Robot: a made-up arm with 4 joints.
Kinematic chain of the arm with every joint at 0, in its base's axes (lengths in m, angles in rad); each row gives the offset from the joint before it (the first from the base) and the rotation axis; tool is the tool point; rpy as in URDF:
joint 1: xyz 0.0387 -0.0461 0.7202 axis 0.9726 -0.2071 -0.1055
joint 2: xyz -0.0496 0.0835 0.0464 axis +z
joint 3: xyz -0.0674 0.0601 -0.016 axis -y
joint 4: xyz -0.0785 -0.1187 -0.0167 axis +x
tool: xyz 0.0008 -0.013 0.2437 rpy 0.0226 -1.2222 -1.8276
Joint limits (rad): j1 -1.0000..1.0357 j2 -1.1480..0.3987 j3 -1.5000..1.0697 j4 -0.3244..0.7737
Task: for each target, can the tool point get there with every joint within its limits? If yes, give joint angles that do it. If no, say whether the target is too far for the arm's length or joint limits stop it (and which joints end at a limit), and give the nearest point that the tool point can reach.
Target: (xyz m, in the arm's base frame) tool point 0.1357 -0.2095 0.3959
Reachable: no: joint limits stop it (at a limit: joint 1, joint 3, joint 4) | nearest point 0.0344 -0.2308 0.6520 | short by 0.276 m
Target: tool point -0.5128 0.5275 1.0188
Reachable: no: too far | nearest point -0.2449 0.2298 0.8638 | short by 0.429 m
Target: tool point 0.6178 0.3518 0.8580
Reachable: no: too far | nearest point 0.1648 0.0953 0.7890 | short by 0.525 m
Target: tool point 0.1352 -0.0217 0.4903
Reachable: no: joint limits stop it (at a limit: joint 1, joint 2, joint 3) | nearest point 0.1115 0.1351 0.6544 | short by 0.228 m
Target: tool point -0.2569 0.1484 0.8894
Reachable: yes | joints -0.3105 -0.9935 0.2515 0.4504
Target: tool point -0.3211 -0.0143 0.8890
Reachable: yes | joints 0.8553 -0.7753 0.5948 0.3713
